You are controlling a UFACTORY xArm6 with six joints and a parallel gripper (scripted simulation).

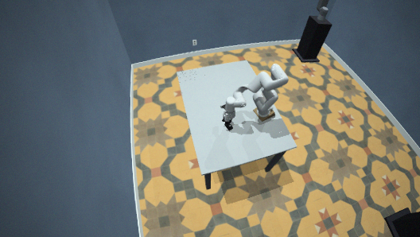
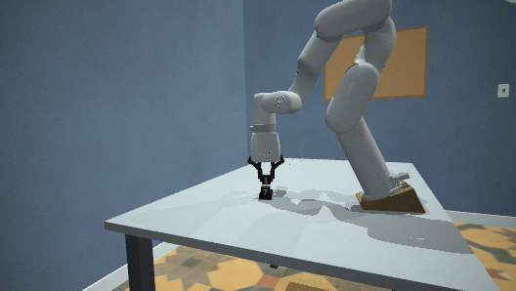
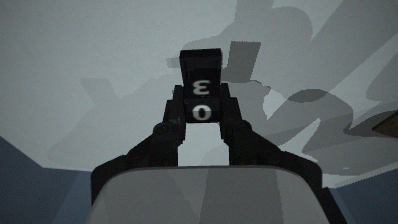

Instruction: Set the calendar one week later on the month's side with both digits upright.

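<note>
My gripper is now 60 mm above the black calendar tray, 10 mm to the right of it and 10 mm past it.
</note>
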